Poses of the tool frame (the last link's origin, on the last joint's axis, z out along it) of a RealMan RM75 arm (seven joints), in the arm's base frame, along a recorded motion.
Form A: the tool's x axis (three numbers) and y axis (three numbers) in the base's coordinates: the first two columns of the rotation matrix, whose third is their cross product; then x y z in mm.
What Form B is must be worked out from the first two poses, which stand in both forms.
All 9 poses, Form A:
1: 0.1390 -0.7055 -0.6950 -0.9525 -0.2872 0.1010 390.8 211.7 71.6
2: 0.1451 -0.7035 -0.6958 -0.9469 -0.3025 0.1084 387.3 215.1 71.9
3: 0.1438 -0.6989 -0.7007 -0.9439 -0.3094 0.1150 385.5 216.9 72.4
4: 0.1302 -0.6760 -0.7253 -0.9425 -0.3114 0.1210 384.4 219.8 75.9
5: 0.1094 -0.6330 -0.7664 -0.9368 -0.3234 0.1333 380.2 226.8 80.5
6: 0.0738 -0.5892 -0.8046 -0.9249 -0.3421 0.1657 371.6 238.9 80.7
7: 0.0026 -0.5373 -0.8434 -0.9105 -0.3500 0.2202 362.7 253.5 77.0
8: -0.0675 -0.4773 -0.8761 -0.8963 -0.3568 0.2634 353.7 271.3 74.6
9: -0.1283 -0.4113 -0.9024 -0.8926 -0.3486 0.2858 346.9 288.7 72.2
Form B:
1: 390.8 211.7 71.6; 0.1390 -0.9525 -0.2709; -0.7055 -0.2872 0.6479; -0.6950 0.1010 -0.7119
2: 387.3 215.1 71.9; 0.1451 -0.9469 -0.2867; -0.7035 -0.3025 0.6431; -0.6958 0.1084 -0.7100
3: 385.5 216.9 72.4; 0.1438 -0.9439 -0.2972; -0.6989 -0.3094 0.6449; -0.7007 0.1150 -0.7042
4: 384.4 219.8 75.9; 0.1302 -0.9425 -0.3077; -0.6760 -0.3114 0.6678; -0.7253 0.1210 -0.6777
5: 380.2 226.8 80.5; 0.1094 -0.9368 -0.3322; -0.6330 -0.3234 0.7034; -0.7664 0.1333 -0.6284
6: 371.6 238.9 80.7; 0.0738 -0.9249 -0.3729; -0.5892 -0.3421 0.7319; -0.8046 0.1657 -0.5702
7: 362.7 253.5 77.0; 0.0026 -0.9105 -0.4135; -0.5373 -0.3500 0.7673; -0.8434 0.2202 -0.4901
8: 353.7 271.3 74.6; -0.0675 -0.8963 -0.4383; -0.4773 -0.3568 0.8030; -0.8761 0.2634 -0.4037
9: 346.9 288.7 72.2; -0.1283 -0.8926 -0.4321; -0.4113 -0.3486 0.8422; -0.9024 0.2858 -0.3224
